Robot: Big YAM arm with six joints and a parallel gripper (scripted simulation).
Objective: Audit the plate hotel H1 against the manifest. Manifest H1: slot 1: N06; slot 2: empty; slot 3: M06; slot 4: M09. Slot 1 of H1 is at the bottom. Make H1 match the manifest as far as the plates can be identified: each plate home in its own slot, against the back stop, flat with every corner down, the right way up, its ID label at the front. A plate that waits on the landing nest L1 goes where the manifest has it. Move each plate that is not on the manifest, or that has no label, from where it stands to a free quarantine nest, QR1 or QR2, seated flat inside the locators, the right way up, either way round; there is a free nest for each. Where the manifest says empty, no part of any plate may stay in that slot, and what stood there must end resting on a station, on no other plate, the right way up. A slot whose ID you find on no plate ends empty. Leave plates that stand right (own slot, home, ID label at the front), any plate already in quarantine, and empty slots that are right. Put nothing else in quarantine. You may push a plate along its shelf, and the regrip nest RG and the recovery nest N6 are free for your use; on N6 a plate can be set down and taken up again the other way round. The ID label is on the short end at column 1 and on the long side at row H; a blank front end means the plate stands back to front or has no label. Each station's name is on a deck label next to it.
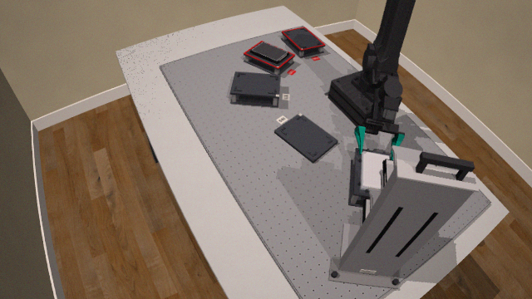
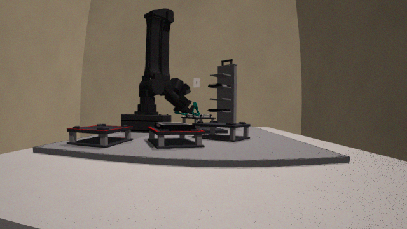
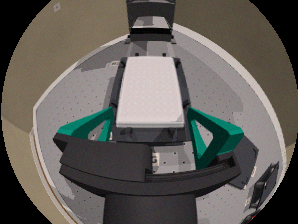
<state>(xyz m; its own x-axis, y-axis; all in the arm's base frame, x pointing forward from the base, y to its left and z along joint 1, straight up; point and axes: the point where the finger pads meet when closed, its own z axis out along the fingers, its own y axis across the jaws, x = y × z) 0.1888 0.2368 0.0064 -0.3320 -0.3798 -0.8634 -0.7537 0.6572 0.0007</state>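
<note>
Now: hand 4 cm to the right of the white plate, 3 cm short of it and 1 cm above it. The rest, counted from my hand: H1 deck label (21 cm to the left, 8 cm below, 5 cm ahead); plate hotel H1 (24 cm to the left, 21 cm ahead, 13 cm above); red-rimmed quarantine nest (65 cm to the right, 19 cm behind, 4 cm below).
</note>
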